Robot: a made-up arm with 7 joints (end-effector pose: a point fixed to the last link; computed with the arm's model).
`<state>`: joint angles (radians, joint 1 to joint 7).
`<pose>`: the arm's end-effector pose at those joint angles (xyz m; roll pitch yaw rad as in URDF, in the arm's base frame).
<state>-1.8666 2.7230 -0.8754 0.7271 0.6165 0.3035 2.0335</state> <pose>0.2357 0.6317 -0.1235 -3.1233 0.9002 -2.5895</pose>
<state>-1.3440 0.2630 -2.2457 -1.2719 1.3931 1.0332 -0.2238</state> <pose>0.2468 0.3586 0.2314 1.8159 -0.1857 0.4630</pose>
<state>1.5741 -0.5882 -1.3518 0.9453 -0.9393 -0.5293 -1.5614</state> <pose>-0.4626 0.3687 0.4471 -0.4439 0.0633 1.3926</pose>
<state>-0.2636 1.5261 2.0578 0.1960 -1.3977 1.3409 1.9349</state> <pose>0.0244 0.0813 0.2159 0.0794 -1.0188 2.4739</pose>
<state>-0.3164 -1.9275 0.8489 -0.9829 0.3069 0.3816 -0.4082</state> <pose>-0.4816 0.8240 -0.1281 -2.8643 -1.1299 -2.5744</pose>
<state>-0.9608 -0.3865 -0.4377 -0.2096 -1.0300 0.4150 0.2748</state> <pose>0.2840 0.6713 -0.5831 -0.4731 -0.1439 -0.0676</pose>
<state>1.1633 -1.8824 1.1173 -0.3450 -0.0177 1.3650 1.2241</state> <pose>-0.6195 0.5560 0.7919 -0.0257 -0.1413 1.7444</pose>
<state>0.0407 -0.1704 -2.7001 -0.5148 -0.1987 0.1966 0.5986</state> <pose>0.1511 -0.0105 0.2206 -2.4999 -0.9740 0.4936</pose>
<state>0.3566 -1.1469 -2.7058 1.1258 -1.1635 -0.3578 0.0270</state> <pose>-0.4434 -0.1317 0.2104 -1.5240 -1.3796 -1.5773</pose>
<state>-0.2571 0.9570 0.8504 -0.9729 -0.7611 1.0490 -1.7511</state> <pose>0.3480 0.6629 0.1180 0.6156 0.0528 -1.6105</pose>
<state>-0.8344 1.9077 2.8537 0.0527 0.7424 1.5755 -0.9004</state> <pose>0.2529 -0.1831 0.0519 1.3721 -0.1157 -2.5359</pose>
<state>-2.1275 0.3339 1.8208 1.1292 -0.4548 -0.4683 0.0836</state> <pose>-0.0157 0.4222 -0.4310 -0.6152 -0.5016 1.7273</pose>
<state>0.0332 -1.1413 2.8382 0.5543 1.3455 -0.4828 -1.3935</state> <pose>-0.0955 -0.0242 0.4332 0.8741 1.2576 -1.8048</pose>
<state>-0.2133 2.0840 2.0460 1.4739 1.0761 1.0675 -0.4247</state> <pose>0.3871 0.1256 0.1606 1.1864 -1.0714 -1.9836</pose>
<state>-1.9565 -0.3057 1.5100 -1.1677 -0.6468 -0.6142 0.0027</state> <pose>0.2835 0.7300 -0.1917 0.5877 0.1176 -0.2382</pose>
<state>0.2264 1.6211 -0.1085 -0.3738 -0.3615 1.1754 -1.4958</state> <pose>-0.1068 0.9828 0.0775 0.4957 0.5219 -0.4592</pose>
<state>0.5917 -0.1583 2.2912 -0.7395 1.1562 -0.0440 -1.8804</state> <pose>0.2580 0.2985 0.3625 -0.1604 -0.5344 -1.5916</pose>
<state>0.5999 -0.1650 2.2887 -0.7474 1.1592 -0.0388 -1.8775</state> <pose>0.2586 0.3014 0.3646 -0.1602 -0.5328 -1.5829</pose>
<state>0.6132 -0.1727 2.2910 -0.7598 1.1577 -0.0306 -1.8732</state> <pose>0.2591 0.3063 0.3647 -0.1655 -0.5190 -1.5695</pose>
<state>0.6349 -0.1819 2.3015 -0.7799 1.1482 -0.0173 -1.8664</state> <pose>0.2596 0.3144 0.3619 -0.1794 -0.4836 -1.5495</pose>
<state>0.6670 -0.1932 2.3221 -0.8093 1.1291 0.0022 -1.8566</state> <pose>0.2595 0.3267 0.3562 -0.2019 -0.4210 -1.5245</pose>
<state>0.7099 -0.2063 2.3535 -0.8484 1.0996 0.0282 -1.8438</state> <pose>0.2584 0.3435 0.3485 -0.2313 -0.3285 -1.4996</pose>
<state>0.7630 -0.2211 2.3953 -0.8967 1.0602 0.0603 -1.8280</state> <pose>0.2559 0.3647 0.3409 -0.2658 -0.2065 -1.4813</pose>
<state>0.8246 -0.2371 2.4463 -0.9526 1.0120 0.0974 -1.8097</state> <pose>0.2520 0.3893 0.3358 -0.3053 -0.0589 -1.4770</pose>
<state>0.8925 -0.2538 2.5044 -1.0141 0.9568 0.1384 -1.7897</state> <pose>0.2475 0.4157 0.3356 -0.3520 0.1071 -1.4929</pose>
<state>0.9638 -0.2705 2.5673 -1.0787 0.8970 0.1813 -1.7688</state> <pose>0.2436 0.4416 0.3412 -0.4116 0.2819 -1.5351</pose>
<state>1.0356 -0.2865 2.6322 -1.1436 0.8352 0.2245 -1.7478</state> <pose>0.2418 0.4649 0.3522 -0.4913 0.4533 -1.6099</pose>
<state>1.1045 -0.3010 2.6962 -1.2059 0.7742 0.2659 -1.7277</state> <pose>0.2428 0.4838 0.3669 -0.5988 0.6082 -1.7221</pose>
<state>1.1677 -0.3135 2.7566 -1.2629 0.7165 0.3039 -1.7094</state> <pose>0.2467 0.4975 0.3830 -0.7378 0.7339 -1.8729</pose>
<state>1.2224 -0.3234 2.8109 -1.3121 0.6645 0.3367 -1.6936</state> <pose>0.2526 0.5063 0.3978 -0.9012 0.8217 -2.0517</pose>
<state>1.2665 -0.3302 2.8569 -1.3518 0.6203 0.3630 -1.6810</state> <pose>0.2589 0.5113 0.4098 -1.0671 0.8706 -2.2338</pose>
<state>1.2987 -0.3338 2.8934 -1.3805 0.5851 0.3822 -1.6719</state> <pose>0.2644 0.5135 0.4179 -1.2091 0.8890 -2.3908</pose>
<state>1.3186 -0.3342 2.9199 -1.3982 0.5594 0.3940 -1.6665</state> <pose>0.2681 0.5141 0.4220 -1.3104 0.8897 -2.5040</pose>
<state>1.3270 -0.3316 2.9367 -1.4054 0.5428 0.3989 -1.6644</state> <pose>0.2695 0.5138 0.4225 -1.3687 0.8837 -2.5704</pose>
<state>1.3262 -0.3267 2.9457 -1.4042 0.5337 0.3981 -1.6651</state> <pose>0.2690 0.5131 0.4201 -1.3923 0.8767 -2.5986</pose>
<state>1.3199 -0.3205 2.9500 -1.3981 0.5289 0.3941 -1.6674</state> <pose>0.2674 0.5122 0.4162 -1.3959 0.8705 -2.6046</pose>
